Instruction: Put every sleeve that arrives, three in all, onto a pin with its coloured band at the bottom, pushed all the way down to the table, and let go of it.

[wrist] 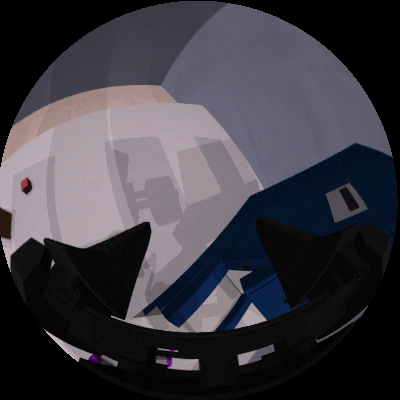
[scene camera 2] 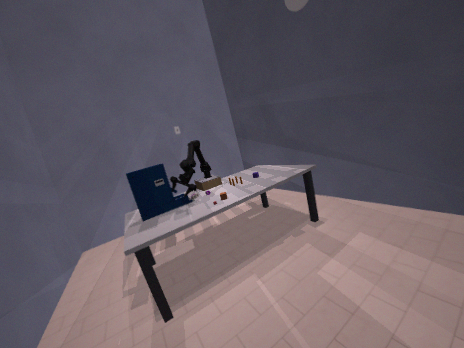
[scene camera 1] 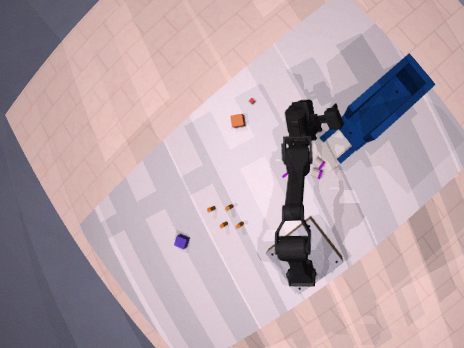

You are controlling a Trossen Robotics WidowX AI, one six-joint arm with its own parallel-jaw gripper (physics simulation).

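Four upright orange pins (scene camera 1: 211, 209) (scene camera 1: 229, 207) (scene camera 1: 223, 225) (scene camera 1: 240, 225) stand in a group; no sleeve shows on them. A pale sleeve with a purple band (scene camera 1: 320, 174) lies at the foot of the blue chute, and a second purple band (scene camera 1: 321, 165) shows right beside it. Another purple band (scene camera 1: 285, 175) (scene camera 2: 207, 192) (wrist: 95, 358) shows at the arm's left edge, its sleeve body mostly hidden in scene camera 1. My gripper (wrist: 203, 225) is wide open and empty, raised near the chute's lower end, beyond the sleeves from the arm's base.
The blue chute (scene camera 1: 356, 106) (scene camera 2: 148, 192) (wrist: 310, 190) stands tall beside the gripper. An orange cube (scene camera 1: 237, 121) (scene camera 2: 223, 196) and a small red cube (scene camera 1: 252, 101) (scene camera 2: 215, 202) (wrist: 26, 185) lie left of the arm. A purple cube (scene camera 1: 181, 241) (scene camera 2: 256, 175) lies beyond the pins. A wood-edged box surrounds the arm's base.
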